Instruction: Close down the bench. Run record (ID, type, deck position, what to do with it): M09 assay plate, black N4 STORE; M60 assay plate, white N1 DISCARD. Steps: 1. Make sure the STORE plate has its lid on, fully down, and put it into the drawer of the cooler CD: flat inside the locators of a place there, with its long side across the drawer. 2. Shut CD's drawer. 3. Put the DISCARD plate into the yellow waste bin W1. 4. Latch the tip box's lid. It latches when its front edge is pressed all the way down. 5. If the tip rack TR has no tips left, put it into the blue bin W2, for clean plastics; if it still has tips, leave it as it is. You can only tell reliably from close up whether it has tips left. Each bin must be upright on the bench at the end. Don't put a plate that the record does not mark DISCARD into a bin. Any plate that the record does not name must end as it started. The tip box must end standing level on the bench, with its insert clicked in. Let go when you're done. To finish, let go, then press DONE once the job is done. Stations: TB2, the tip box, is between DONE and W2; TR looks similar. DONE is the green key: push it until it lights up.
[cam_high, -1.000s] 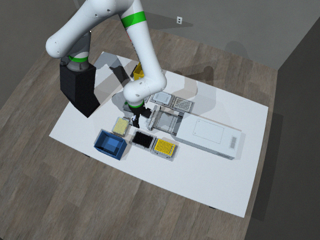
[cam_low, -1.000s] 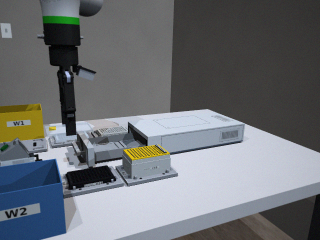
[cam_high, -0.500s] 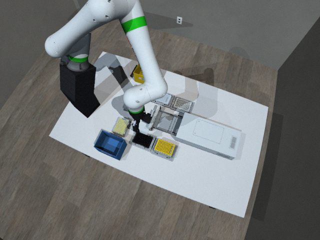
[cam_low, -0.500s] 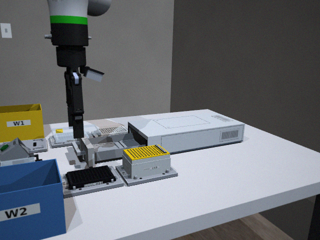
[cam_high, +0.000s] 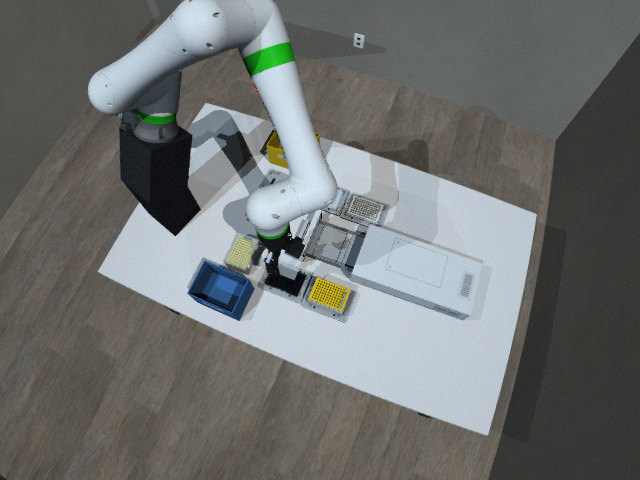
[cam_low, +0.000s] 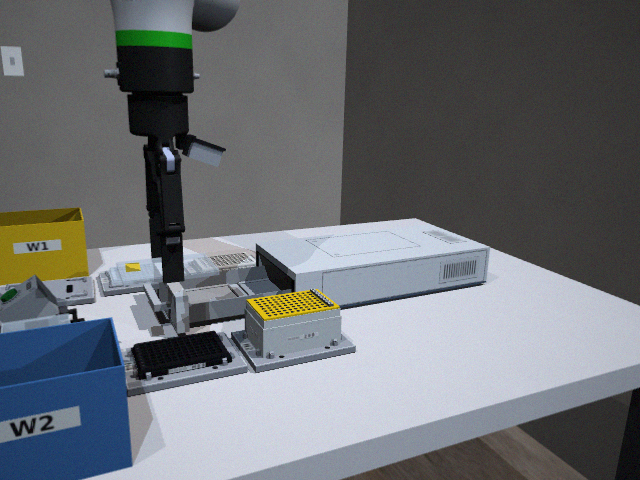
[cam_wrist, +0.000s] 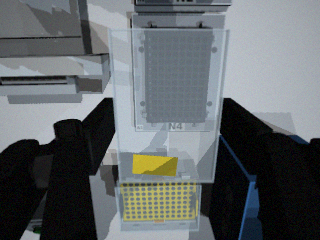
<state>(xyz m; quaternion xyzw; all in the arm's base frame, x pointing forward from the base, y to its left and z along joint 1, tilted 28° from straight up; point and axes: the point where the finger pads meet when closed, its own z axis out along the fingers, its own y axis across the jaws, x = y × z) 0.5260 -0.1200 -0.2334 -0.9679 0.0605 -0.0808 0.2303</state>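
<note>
Right now my hand is 1 cm short of the black plate, 2 cm to the left of it and 15 cm above it. Round my hand: cooler drawer 16 cm ahead, 16 cm to the left, 13 cm below; then yellow insert 17 cm behind, 2 cm to the left, 11 cm below; then yellow-topped tip rack TR 17 cm ahead, 4 cm to the right, 11 cm below.
</note>
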